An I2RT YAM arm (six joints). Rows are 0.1 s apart.
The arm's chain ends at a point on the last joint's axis. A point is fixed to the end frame.
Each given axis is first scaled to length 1.
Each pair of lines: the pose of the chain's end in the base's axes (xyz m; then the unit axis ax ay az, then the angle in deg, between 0 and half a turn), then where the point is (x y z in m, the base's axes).
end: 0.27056, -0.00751, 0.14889, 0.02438, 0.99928, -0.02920, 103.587
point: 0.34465 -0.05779 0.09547
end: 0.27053, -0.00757, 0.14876, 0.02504, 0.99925, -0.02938, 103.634
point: 0.34453 -0.05790 0.09526
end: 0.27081, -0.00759, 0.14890, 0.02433, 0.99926, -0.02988, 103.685
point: 0.34478 -0.05796 0.09539
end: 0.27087, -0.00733, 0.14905, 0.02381, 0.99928, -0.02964, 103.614
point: 0.34495 -0.05765 0.09564
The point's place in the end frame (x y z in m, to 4 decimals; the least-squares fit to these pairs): 0.0345 -0.0452 0.0874
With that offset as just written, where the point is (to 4 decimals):
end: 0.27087, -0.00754, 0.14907, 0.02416, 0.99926, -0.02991, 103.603
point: 0.3449 -0.0579 0.0957
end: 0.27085, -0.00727, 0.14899, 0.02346, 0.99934, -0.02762, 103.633
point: 0.3450 -0.0573 0.0954
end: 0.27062, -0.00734, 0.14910, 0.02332, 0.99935, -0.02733, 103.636
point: 0.3448 -0.0573 0.0955
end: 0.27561, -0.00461, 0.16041, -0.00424, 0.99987, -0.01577, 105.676
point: 0.3500 -0.0519 0.1047
